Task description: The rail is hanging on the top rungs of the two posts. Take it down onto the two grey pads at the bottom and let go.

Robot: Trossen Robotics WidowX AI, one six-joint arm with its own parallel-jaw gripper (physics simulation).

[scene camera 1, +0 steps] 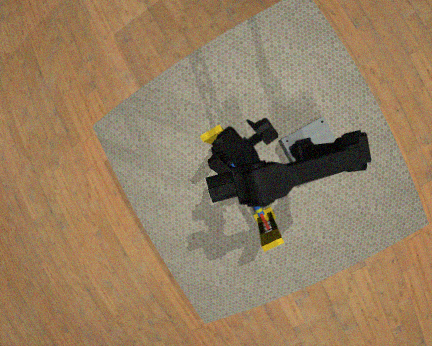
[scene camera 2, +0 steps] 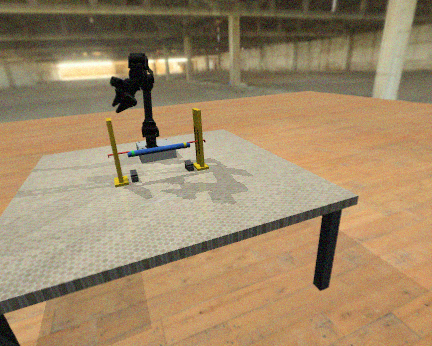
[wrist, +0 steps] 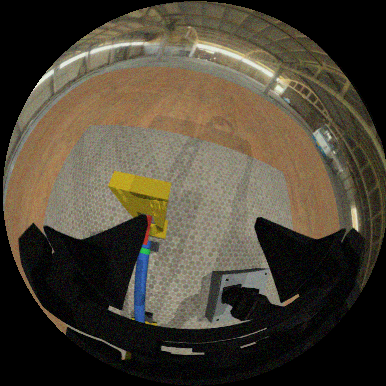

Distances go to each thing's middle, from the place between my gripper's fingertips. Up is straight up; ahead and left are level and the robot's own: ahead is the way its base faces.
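Labels:
As for the blue rail (wrist: 142, 259), my hand is 8 cm short of it and 16 cm to the right of it, and 20 cm above it.

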